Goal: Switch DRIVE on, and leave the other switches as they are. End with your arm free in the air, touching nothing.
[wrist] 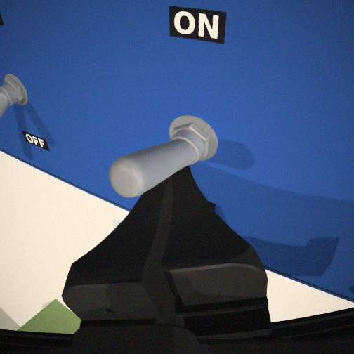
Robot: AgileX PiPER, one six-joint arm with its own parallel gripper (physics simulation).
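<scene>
A grey toggle lever (152, 167) sticks out of the blue panel toward the camera, slanting left and a little down in the wrist view. An ON label (197, 25) is above its round base. The label below the base is hidden behind my gripper, and the name DRIVE does not show. My gripper (176, 177) is shut, with no object between its fingers. Its tips are right at the underside of the lever, partly behind it; whether they touch cannot be told for certain.
Another grey lever (6, 97) is partly in view at the left edge, with an OFF label (36, 140) below it. The blue panel (100, 65) fills the upper view. A green object (52, 316) shows at the lower left, on a pale surface.
</scene>
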